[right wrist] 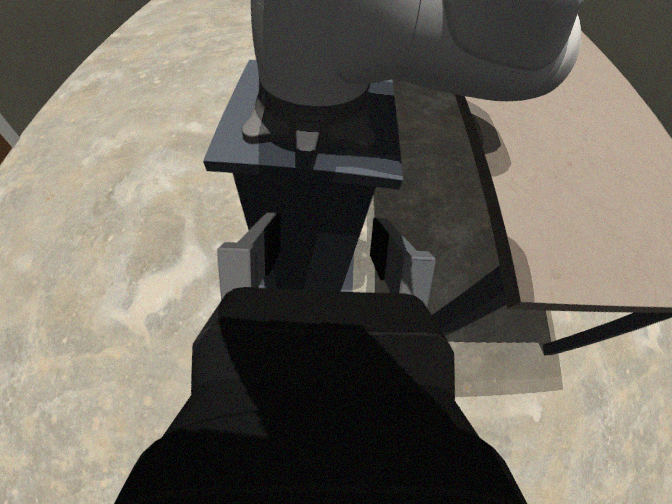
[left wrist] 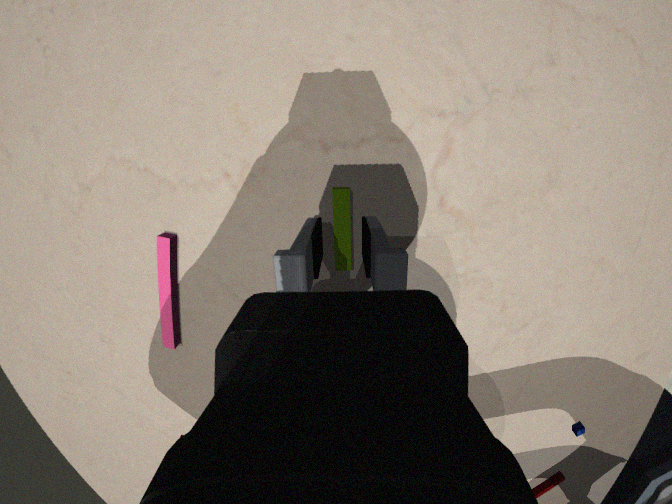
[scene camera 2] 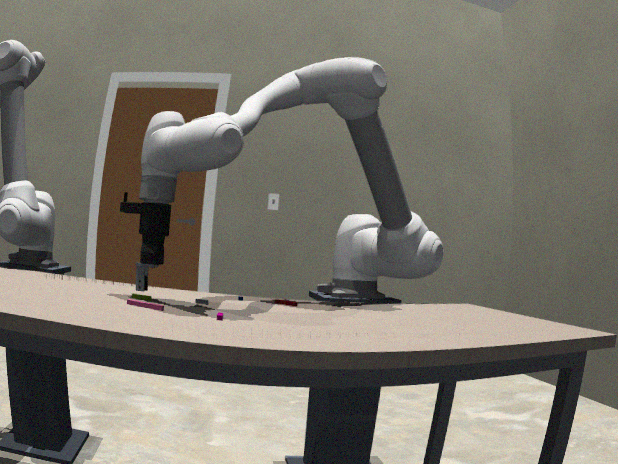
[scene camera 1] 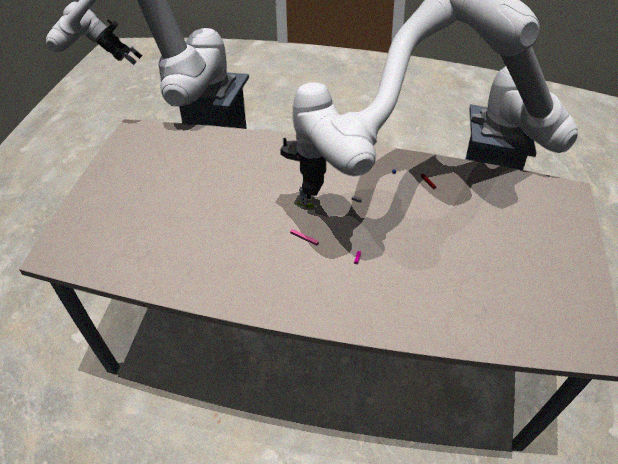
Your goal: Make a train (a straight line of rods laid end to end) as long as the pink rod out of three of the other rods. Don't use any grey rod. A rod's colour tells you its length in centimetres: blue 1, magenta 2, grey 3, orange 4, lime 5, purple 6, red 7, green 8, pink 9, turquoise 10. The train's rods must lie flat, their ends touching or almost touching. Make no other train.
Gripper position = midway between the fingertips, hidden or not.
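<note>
My left gripper [scene camera 2: 141,290] [left wrist: 342,236] [scene camera 1: 305,200]. My right gripper [right wrist: 326,234]. Pink rod [left wrist: 166,242], lime rod [left wrist: 341,195].
</note>
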